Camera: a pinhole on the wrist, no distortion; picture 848 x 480 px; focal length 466.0 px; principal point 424.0 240.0 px. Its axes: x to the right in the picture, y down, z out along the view. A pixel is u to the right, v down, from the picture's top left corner.
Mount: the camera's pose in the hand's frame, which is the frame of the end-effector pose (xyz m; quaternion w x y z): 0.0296 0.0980 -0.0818 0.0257 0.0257 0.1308 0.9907
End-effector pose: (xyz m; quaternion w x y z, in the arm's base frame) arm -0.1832 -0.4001 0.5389 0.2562 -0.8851 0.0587 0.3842
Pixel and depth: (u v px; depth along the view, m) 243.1 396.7 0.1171
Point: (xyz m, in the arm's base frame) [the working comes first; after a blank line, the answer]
In the camera's frame: -0.0455 0.0394 0.1171

-0.1793 -0.4485 0.4238
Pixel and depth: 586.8 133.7 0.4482
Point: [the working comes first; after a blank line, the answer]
In the camera's frame: 0.1566 -0.1022 0.4482

-0.5619 -0.5210 0.2863
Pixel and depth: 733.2 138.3 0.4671
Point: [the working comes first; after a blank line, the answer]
In the camera's frame: 0.3099 -0.1019 0.4671

-0.6883 -0.5341 0.3743
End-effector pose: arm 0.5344 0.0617 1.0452 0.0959 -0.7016 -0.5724 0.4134
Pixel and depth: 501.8 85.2 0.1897
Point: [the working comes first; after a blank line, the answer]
In the camera's frame: 0.0317 -0.0630 0.1897

0.6267 -0.0255 0.8572
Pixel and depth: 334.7 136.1 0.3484
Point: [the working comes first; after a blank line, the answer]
In the camera's frame: -0.0668 -0.0777 0.3484

0.5628 0.0046 0.6837
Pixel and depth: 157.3 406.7 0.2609
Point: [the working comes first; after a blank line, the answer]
In the camera's frame: -0.1493 0.0933 0.2609

0.4538 0.1436 0.7956
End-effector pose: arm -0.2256 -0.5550 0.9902 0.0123 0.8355 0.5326 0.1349
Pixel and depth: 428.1 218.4 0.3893
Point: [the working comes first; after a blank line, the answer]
In the camera's frame: 0.0034 -0.0180 0.3893

0.0544 -0.5686 0.7577
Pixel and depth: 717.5 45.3 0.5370
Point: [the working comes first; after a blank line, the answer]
In the camera's frame: 0.3382 -0.2244 0.5370

0.1811 -0.9493 0.6329
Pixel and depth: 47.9 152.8 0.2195
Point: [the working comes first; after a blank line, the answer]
In the camera's frame: -0.1772 -0.0411 0.2195

0.0516 -0.4237 0.9600
